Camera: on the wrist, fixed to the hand. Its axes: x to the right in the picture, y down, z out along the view.
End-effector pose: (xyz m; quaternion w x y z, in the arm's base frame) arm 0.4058 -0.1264 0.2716 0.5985 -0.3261 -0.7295 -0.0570
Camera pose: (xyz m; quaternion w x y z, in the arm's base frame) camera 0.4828 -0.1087 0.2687 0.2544 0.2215 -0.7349 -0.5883
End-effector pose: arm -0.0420 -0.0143 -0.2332 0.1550 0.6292 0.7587 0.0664
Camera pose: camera -0.0066 0.0013 -0.1643 0.2956 -0.1751 0.9387 0.0276
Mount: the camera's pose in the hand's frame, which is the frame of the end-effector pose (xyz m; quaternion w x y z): -0.0009 0.0566 -0.0552 0.6497 -0.1717 -0.0498 -0.7388
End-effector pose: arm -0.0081 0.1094 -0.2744 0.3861 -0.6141 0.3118 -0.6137
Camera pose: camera -0.0579 0.0764 -0.3262 0.2925 0.7262 0.1650 0.5999
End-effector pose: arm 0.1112 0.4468 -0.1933 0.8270 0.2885 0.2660 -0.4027
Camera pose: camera 0.1456 0.5142 -0.2160 0.3026 -0.1711 0.4139 -0.8413
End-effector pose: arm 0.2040 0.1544 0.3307 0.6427 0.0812 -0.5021 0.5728
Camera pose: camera 0.1883 0.2100 0.2767 0.8298 0.3419 -0.3966 -0.1930
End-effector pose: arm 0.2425 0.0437 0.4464 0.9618 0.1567 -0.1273 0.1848
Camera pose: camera 0.2296 0.1126 0.4098 0.7820 0.0399 -0.0466 -0.6202
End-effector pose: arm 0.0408 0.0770 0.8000 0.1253 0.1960 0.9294 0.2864
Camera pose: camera 0.0391 0.0929 0.8774 0.3730 -0.5666 0.6933 0.2433
